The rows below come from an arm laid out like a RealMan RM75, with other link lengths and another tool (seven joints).
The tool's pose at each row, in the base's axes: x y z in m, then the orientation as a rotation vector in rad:
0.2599, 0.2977, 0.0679, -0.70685, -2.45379, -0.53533
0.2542, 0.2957, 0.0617, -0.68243, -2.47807, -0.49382
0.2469, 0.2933, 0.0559, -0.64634, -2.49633, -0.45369
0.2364, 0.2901, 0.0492, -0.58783, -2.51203, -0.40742
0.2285, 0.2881, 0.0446, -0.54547, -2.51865, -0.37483
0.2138, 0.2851, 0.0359, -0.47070, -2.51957, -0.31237
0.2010, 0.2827, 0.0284, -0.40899, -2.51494, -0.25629
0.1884, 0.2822, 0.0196, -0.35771, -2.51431, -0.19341
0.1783, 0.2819, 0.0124, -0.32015, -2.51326, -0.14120
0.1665, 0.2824, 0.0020, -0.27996, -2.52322, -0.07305
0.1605, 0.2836, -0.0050, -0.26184, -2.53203, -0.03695
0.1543, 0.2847, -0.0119, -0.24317, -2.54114, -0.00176
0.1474, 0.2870, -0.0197, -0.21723, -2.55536, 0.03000
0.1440, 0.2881, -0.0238, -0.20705, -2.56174, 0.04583
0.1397, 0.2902, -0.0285, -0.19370, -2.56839, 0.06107
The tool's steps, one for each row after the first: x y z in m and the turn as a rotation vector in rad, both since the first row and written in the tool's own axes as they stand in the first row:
-0.0002, -0.0062, 0.0060, 0.03429, -0.01541, -0.01434
0.0008, -0.0136, 0.0121, 0.07064, -0.02212, -0.03439
0.0034, -0.0237, 0.0197, 0.11692, -0.02075, -0.06670
0.0057, -0.0309, 0.0252, 0.15004, -0.01634, -0.08900
0.0102, -0.0437, 0.0360, 0.21296, -0.00109, -0.12451
0.0142, -0.0546, 0.0455, 0.26873, 0.01400, -0.15191
0.0180, -0.0642, 0.0569, 0.32624, 0.01980, -0.17293
0.0211, -0.0719, 0.0661, 0.37278, 0.02245, -0.18727
0.0238, -0.0806, 0.0789, 0.42937, 0.01133, -0.20399
0.0245, -0.0847, 0.0873, 0.45776, 0.00062, -0.21194
0.0254, -0.0890, 0.0955, 0.48540, -0.01058, -0.22062
0.0267, -0.0929, 0.1054, 0.51121, -0.02483, -0.23658
0.0272, -0.0949, 0.1104, 0.52344, -0.03204, -0.24246
0.0284, -0.0968, 0.1167, 0.53591, -0.03883, -0.25071

